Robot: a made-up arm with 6 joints. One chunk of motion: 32 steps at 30 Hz.
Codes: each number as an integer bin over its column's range. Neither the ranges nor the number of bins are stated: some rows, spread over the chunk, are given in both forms.
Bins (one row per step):
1: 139 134 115 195 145 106
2: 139 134 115 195 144 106
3: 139 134 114 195 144 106
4: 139 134 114 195 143 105
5: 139 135 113 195 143 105
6: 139 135 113 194 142 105
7: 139 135 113 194 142 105
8: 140 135 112 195 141 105
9: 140 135 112 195 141 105
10: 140 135 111 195 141 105
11: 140 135 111 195 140 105
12: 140 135 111 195 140 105
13: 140 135 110 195 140 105
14: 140 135 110 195 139 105
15: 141 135 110 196 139 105
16: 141 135 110 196 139 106
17: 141 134 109 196 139 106
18: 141 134 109 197 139 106
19: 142 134 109 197 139 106
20: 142 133 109 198 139 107
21: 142 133 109 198 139 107
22: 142 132 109 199 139 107
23: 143 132 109 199 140 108
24: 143 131 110 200 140 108
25: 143 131 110 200 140 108
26: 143 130 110 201 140 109
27: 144 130 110 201 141 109
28: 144 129 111 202 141 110
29: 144 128 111 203 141 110
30: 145 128 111 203 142 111
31: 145 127 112 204 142 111
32: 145 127 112 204 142 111
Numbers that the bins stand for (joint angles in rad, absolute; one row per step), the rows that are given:
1: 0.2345 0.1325 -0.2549 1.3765 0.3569 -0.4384
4: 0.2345 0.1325 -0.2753 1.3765 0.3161 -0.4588
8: 0.2549 0.1529 -0.3161 1.3765 0.2753 -0.4588
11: 0.2549 0.1529 -0.3365 1.3765 0.2549 -0.4588
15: 0.2753 0.1529 -0.3569 1.3969 0.2345 -0.4588
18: 0.2753 0.1325 -0.3773 1.4173 0.2345 -0.4384
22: 0.2957 0.0918 -0.3773 1.4580 0.2345 -0.4180
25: 0.3161 0.0714 -0.3569 1.4784 0.2549 -0.3976
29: 0.3365 0.0102 -0.3365 1.5396 0.2753 -0.3569
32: 0.3569 -0.0102 -0.3161 1.5600 0.2957 -0.3365
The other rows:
2: 0.2345 0.1325 -0.2549 1.3765 0.3365 -0.4384
3: 0.2345 0.1325 -0.2753 1.3765 0.3365 -0.4384
5: 0.2345 0.1529 -0.2957 1.3765 0.3161 -0.4588
6: 0.2345 0.1529 -0.2957 1.3561 0.2957 -0.4588
7: 0.2345 0.1529 -0.2957 1.3561 0.2957 -0.4588
9: 0.2549 0.1529 -0.3161 1.3765 0.2753 -0.4588
10: 0.2549 0.1529 -0.3365 1.3765 0.2753 -0.4588
12: 0.2549 0.1529 -0.3365 1.3765 0.2549 -0.4588
13: 0.2549 0.1529 -0.3569 1.3765 0.2549 -0.4588
14: 0.2549 0.1529 -0.3569 1.3765 0.2345 -0.4588
16: 0.2753 0.1529 -0.3569 1.3969 0.2345 -0.4384
17: 0.2753 0.1325 -0.3773 1.3969 0.2345 -0.4384
19: 0.2957 0.1325 -0.3773 1.4173 0.2345 -0.4384
20: 0.2957 0.1122 -0.3773 1.4376 0.2345 -0.4180
21: 0.2957 0.1122 -0.3773 1.4376 0.2345 -0.4180
23: 0.3161 0.0918 -0.3773 1.4580 0.2549 -0.3976
24: 0.3161 0.0714 -0.3569 1.4784 0.2549 -0.3976
26: 0.3161 0.0510 -0.3569 1.4988 0.2549 -0.3773
27: 0.3365 0.0510 -0.3569 1.4988 0.2753 -0.3773
28: 0.3365 0.0306 -0.3365 1.5192 0.2753 -0.3569
30: 0.3569 0.0102 -0.3365 1.5396 0.2957 -0.3365
31: 0.3569 -0.0102 -0.3161 1.5600 0.2957 -0.3365

